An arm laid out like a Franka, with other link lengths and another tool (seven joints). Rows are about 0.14 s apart.
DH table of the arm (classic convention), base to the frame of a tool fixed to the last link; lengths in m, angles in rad. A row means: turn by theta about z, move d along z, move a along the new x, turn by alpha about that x. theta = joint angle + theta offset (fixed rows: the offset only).
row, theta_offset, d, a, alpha
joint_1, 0, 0.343, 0, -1.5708
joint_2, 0, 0, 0, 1.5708
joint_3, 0, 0.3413, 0.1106, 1.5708
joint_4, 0, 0, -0.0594, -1.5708
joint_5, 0, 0.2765, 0, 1.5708
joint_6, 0, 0, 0.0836, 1.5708
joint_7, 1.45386, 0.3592, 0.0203, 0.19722
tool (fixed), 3.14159, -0.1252, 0, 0
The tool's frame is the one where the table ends.
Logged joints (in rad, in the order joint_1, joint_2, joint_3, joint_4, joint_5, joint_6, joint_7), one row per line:
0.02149, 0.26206, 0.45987, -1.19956, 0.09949, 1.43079, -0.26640
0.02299, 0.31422, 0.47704, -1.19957, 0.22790, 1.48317, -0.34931
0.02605, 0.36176, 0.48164, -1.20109, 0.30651, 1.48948, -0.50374
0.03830, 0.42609, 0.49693, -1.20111, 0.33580, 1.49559, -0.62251
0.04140, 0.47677, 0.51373, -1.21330, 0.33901, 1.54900, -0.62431
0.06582, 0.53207, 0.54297, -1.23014, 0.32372, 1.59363, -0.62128
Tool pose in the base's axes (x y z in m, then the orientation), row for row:
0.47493, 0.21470, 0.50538, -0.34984, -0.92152, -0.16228, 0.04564
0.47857, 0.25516, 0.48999, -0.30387, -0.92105, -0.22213, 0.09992
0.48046, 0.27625, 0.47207, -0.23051, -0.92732, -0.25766, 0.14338
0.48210, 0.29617, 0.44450, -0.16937, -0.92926, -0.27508, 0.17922
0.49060, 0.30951, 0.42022, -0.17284, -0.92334, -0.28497, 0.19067
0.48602, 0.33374, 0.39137, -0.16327, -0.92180, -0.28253, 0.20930
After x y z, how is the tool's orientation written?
As a quaternion, x y z w.
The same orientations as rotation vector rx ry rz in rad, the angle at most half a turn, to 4 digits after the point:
-1.0682, -2.8138, -0.4955
-0.8983, -2.7228, -0.6567
-0.6647, -2.6740, -0.7430
-0.4788, -2.6270, -0.7776
-0.4856, -2.5941, -0.8006
-0.4541, -2.5640, -0.7859

